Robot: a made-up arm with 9 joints. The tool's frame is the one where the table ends. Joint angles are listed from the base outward.
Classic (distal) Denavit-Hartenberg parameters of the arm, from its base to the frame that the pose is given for. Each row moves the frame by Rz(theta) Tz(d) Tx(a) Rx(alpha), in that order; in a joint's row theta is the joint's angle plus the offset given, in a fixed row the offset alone. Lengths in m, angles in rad.
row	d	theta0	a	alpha
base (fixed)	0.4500	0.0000	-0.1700	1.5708
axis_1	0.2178	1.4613	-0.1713	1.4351
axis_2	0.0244	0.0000	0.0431	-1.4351
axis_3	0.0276	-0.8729	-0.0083	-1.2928
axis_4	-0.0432	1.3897	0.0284	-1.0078
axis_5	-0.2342	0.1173	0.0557	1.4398
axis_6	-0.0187	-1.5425	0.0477	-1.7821
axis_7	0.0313	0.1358	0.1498	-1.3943
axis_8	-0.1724	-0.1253	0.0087	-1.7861
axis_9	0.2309	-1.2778	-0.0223	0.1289
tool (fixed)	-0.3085	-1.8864	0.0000	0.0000
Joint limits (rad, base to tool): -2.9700..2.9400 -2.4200..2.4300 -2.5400..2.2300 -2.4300..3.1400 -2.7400..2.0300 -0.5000..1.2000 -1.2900..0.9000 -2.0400..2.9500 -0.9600..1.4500
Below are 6 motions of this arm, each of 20 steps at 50 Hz.
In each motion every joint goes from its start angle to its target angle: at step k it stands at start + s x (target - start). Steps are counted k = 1, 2, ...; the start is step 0. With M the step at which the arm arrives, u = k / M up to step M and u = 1 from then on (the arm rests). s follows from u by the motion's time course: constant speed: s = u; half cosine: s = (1 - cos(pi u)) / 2; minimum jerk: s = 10 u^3 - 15 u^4 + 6 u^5.
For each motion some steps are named. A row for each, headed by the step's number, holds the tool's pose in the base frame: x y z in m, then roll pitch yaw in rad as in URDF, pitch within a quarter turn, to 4 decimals.
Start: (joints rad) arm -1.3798 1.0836 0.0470 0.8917 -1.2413 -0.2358 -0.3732 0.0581 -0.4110
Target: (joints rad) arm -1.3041 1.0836 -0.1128 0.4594 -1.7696 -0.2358 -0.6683 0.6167 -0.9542
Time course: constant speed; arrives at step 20
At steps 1, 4, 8, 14, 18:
1: 0.0462 -0.4184 0.1648 2.5516 -0.8778 -2.6496
4: 0.0098 -0.4316 0.1234 2.2421 -0.8937 -2.4665
8: -0.0455 -0.4386 0.0721 1.8433 -0.8387 -2.2525
14: -0.1381 -0.4264 0.0089 1.3742 -0.6505 -2.1106
18: -0.2019 -0.4044 -0.0213 1.1316 -0.5035 -2.1308

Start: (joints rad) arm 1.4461 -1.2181 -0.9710 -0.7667 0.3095 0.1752 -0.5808 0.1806 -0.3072
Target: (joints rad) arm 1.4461 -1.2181 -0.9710 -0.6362 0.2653 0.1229 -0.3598 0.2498 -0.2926
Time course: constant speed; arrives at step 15
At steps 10, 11, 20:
10: 0.1508 -0.5037 0.7923 -1.6210 0.4225 1.4256
11: 0.1531 -0.5062 0.7928 -1.6191 0.4115 1.4241
20: 0.1626 -0.5160 0.7939 -1.6105 0.3677 1.4176

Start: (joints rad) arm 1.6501 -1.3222 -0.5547 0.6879 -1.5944 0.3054 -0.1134 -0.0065 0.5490
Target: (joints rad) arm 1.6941 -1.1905 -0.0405 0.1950 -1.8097 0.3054 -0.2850 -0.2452 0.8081
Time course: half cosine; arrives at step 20
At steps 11, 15, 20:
11: -0.0931 -0.1285 0.9004 1.0322 0.9673 -0.0078
15: -0.1762 -0.1435 0.8674 0.9477 0.6672 0.1242
20: -0.2130 -0.1569 0.8454 0.8932 0.5162 0.2059

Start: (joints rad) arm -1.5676 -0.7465 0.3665 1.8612 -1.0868 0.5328 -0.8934 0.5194 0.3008
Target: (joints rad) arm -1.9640 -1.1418 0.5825 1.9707 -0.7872 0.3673 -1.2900 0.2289 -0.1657
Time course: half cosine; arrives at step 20
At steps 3, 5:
3: -0.3682 0.0704 0.6052 2.9110 -0.0152 -1.6622
5: -0.3726 0.0552 0.6215 2.8879 0.0468 -1.6213

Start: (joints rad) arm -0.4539 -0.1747 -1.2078 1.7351 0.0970 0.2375 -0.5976 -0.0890 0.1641
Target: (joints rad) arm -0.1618 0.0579 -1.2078 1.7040 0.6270 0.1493 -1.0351 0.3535 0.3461
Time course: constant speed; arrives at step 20
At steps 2, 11, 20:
2: -0.3433 0.0978 0.5646 -2.3550 0.5770 -1.5966
11: -0.3900 0.0315 0.5644 -2.1065 0.8148 -1.7098
20: -0.4374 -0.0377 0.5267 -1.8743 1.1373 -1.7072

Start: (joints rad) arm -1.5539 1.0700 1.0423 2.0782 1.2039 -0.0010 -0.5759 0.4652 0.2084
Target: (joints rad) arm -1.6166 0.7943 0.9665 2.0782 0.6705 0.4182 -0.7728 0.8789 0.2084
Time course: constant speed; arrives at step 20
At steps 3, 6, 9, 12, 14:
3: -0.3565 0.1069 0.1064 -0.0849 0.0493 -1.6273
6: -0.3927 0.1178 0.1345 -0.2015 0.1247 -1.6123
9: -0.4269 0.1256 0.1667 -0.3231 0.1989 -1.6090
12: -0.4582 0.1300 0.2026 -0.4513 0.2699 -1.6184
14: -0.4770 0.1311 0.2284 -0.5412 0.3142 -1.6320

